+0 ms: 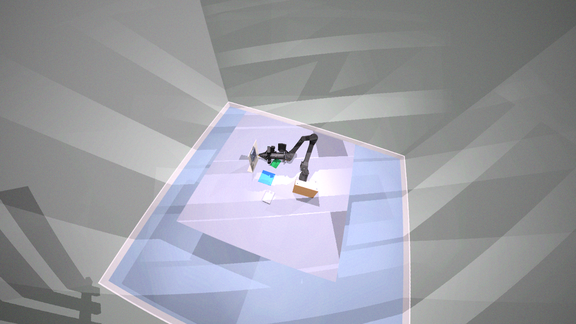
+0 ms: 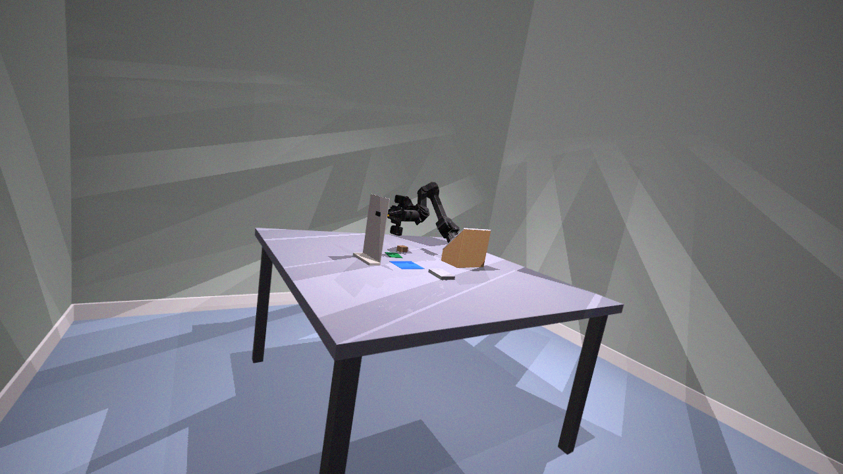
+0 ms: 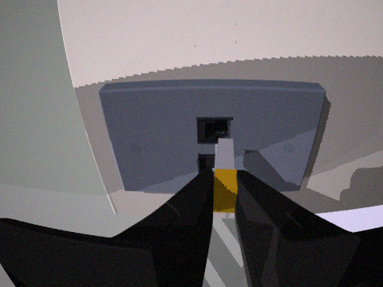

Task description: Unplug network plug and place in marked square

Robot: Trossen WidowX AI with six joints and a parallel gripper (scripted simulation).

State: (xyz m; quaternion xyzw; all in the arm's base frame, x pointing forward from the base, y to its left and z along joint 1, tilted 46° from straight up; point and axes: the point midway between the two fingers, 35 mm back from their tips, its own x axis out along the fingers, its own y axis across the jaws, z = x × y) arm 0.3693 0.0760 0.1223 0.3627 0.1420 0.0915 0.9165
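Now: the blue square 10 cm behind my gripper tip, 8 cm to the left of it and 21 cm below it. Round my gripper tip: network plug 1 cm ahead; then upright panel 5 cm ahead, 1 cm to the left, 8 cm below; then small block 22 cm behind, 18 cm to the right, 20 cm below.
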